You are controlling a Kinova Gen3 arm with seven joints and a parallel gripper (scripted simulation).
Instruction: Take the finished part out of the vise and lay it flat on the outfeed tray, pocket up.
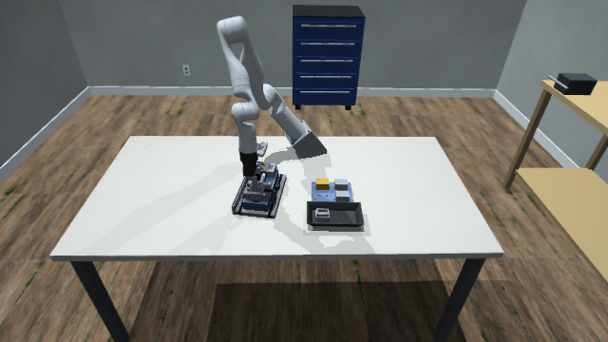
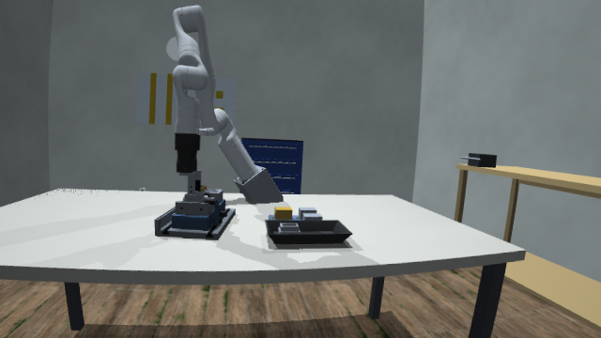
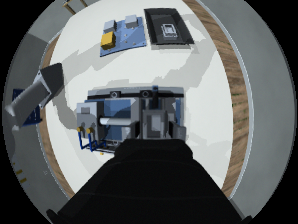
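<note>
My hand is 70 mm past the vise, 10 mm to the right of it and 100 mm above it. Round my hand: yellow block 130 mm behind, 300 mm to the left, 110 mm below.
</note>
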